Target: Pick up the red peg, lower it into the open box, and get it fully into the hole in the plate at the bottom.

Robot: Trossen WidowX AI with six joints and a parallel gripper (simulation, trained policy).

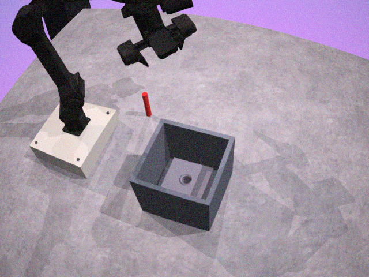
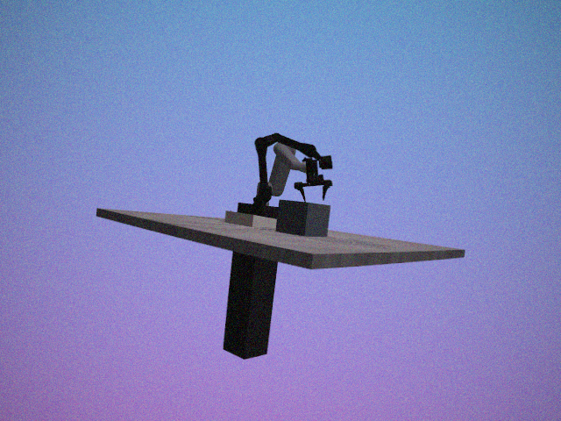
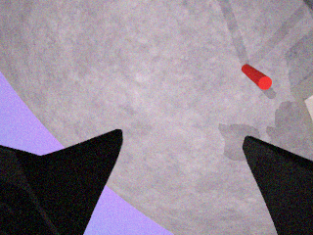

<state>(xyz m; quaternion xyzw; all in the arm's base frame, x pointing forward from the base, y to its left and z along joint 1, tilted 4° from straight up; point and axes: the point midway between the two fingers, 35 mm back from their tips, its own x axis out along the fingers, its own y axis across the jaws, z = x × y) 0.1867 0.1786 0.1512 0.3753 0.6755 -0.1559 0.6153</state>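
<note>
The red peg lies 110 mm below my gripper tip, 70 mm to the right of it and 30 mm behind it. From my gripper tip the other things lie so: plate (260 mm to the right, 150 mm ahead, 110 mm below).
</note>
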